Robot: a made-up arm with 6 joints.
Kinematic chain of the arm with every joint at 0, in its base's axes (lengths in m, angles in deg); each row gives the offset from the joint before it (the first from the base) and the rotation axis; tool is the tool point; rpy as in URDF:
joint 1: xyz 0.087 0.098 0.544 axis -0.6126 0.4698 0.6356
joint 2: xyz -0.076 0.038 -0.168 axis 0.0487 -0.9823 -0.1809
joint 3: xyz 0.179 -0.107 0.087 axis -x
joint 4: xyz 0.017 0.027 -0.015 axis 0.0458 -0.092 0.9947
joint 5: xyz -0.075 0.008 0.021 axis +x
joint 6: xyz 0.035 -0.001 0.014 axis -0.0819 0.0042 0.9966
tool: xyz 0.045 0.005 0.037 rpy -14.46 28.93 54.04
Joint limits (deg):
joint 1: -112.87..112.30
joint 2: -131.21..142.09
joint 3: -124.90..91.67
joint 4: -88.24..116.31
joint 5: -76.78..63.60
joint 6: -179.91..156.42
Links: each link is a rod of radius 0.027 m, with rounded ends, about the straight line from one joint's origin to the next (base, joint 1, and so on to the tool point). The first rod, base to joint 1, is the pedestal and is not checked.
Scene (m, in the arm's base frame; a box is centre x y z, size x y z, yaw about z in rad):
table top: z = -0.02
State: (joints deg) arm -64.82 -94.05 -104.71 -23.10 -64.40 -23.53
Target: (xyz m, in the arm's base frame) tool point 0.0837 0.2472 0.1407
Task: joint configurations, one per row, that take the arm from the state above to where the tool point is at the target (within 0.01 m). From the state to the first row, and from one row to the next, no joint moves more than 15 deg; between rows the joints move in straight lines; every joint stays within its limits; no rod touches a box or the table.
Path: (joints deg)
1: -55.59 -101.48 -92.19 -18.15 -66.88 -16.07
2: -46.36 -108.91 -79.66 -13.20 -69.35 -8.62
3: -37.12 -116.35 -67.14 -8.25 -71.83 -1.16
4: -27.89 -123.78 -54.62 -3.30 -74.30 6.30
5: -18.66 -131.21 -42.10 1.65 -76.78 13.75

